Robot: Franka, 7 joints.
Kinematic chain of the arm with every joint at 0, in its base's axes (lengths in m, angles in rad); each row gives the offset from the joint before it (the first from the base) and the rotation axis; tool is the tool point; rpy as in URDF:
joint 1: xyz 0 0 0.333 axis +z
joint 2: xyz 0 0 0 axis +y
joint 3: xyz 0 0 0.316 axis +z
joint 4: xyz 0.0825 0 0 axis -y
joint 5: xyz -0.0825 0 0.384 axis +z
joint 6: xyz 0 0 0 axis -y
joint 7: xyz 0.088 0 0 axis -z
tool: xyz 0 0 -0.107 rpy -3.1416 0 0
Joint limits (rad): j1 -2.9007..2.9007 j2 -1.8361..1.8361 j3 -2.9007..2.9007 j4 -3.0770..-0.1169 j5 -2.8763..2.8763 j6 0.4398..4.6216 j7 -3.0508..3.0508
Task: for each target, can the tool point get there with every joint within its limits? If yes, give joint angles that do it. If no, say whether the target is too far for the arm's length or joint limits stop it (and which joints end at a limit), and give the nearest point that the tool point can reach.
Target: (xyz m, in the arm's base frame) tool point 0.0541 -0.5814 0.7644
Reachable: yes | joints -0.9625 0.7574 -0.9210 -0.9063 1.0122 4.1703 -0.8593
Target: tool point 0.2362 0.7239 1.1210
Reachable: no: too far | nearest point 0.1849 0.5667 0.9499 | short by 0.238 m
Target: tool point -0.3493 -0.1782 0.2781
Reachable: yes | joints -0.7732 0.4120 -1.7458 -2.5889 -0.5280 2.0564 -0.4854
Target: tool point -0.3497 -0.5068 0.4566
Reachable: yes | joints 1.8112 -0.7743 2.0760 -1.3292 -0.3251 1.1580 -1.2366
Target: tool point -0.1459 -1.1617 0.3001
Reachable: no: too far | nearest point -0.1069 -0.8509 0.3089 | short by 0.313 m
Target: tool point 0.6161 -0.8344 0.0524
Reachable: no: too far | nearest point 0.4919 -0.6662 0.1090 | short by 0.217 m
